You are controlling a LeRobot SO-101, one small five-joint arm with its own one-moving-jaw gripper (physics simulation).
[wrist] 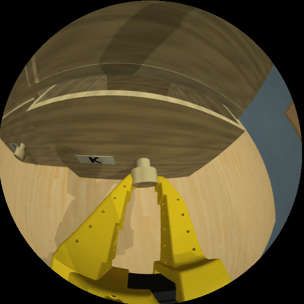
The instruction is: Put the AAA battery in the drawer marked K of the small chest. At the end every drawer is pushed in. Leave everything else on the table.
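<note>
The drawer marked K (170, 125) stands partly out of the chest (220, 55), with a narrow gap open behind its front's top edge. Its white label (95, 160) with the letter K is left of its round, pale knob (144, 175). My gripper (145, 184) is shut on that knob, one jaw tip on each side of it. The AAA battery does not show in this view; the part of the drawer's inside that shows is narrow and shadowed.
Another drawer's knob (20, 152) is at the far left, with part of its label beside it. The chest's top fills the upper view. The wooden table top (235, 200) lies below and in front, with a blue surface (270, 135) at the right.
</note>
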